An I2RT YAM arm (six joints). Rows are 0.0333 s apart.
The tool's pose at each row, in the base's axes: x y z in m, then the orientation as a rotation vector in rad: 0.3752, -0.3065, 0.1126, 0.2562, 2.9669, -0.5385; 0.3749, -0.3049, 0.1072, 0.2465, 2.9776, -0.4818; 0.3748, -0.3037, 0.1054, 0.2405, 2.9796, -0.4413; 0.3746, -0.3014, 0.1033, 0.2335, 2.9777, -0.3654; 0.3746, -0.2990, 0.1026, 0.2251, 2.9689, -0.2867; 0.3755, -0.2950, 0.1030, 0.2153, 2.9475, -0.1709; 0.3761, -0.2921, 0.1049, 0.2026, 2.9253, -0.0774; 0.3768, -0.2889, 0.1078, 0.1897, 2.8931, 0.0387; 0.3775, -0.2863, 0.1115, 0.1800, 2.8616, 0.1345; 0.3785, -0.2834, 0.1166, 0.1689, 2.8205, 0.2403; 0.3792, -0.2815, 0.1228, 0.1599, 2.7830, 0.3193; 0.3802, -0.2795, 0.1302, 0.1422, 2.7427, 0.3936; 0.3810, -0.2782, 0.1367, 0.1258, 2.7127, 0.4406; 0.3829, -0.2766, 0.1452, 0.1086, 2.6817, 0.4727
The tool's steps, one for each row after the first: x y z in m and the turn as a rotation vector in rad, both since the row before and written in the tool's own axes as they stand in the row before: 0.0013, 0.0032, 0.0044, -0.0382, 0.0026, -0.0047; 0.0005, 0.0017, 0.0013, -0.0271, -0.0028, -0.0017; 0.0008, 0.0027, 0.0013, -0.0506, -0.0087, 0.0003; 0.0004, 0.0025, 0.0001, -0.0528, -0.0140, 0.0005; -0.0004, 0.0040, -0.0011, -0.0785, -0.0250, 0.0032; -0.0006, 0.0028, -0.0021, -0.0646, -0.0225, -0.0002; -0.0009, 0.0032, -0.0029, -0.0814, -0.0283, 0.0018; -0.0012, 0.0028, -0.0034, -0.0684, -0.0249, 0.0024; -0.0019, 0.0035, -0.0044, -0.0772, -0.0302, 0.0026; -0.0022, 0.0031, -0.0053, -0.0593, -0.0268, 0.0015; -0.0030, 0.0038, -0.0061, -0.0584, -0.0278, -0.0050; -0.0028, 0.0032, -0.0052, -0.0387, -0.0206, -0.0070; -0.0046, 0.0043, -0.0062, -0.0292, -0.0233, -0.0100
